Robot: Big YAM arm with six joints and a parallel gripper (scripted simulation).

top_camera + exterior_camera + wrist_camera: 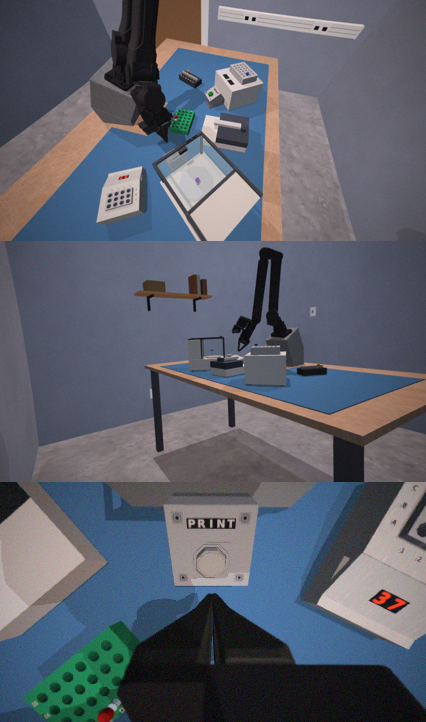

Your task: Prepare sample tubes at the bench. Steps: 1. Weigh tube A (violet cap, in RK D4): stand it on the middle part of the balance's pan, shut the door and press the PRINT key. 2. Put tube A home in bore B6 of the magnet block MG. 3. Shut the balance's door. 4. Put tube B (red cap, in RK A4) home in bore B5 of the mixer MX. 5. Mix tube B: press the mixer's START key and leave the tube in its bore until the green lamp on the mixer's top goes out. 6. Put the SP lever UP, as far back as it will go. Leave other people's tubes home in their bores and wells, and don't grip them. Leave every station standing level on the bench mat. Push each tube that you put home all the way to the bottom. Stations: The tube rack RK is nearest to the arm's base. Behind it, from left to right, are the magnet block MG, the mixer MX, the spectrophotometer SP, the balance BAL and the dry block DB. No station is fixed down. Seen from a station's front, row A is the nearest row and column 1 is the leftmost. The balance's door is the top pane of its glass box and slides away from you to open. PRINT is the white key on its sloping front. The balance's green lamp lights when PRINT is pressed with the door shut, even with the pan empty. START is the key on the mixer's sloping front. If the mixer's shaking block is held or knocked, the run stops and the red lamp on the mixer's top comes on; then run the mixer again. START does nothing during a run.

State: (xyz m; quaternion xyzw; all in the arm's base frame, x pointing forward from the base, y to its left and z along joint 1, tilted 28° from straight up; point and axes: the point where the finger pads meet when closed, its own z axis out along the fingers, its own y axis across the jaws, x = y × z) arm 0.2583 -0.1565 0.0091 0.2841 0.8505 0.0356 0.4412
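Right now my hand is 5 cm above the white print key, 3 cm short of it and 2 cm to the left of it. Also, from my hand: dry block DB (18 cm to the right, 9 cm below, 7 cm behind); green rack RK (17 cm to the left, 10 cm below, 2 cm behind); balance door (13 cm ahead, 9 cm above, 8 cm to the right).
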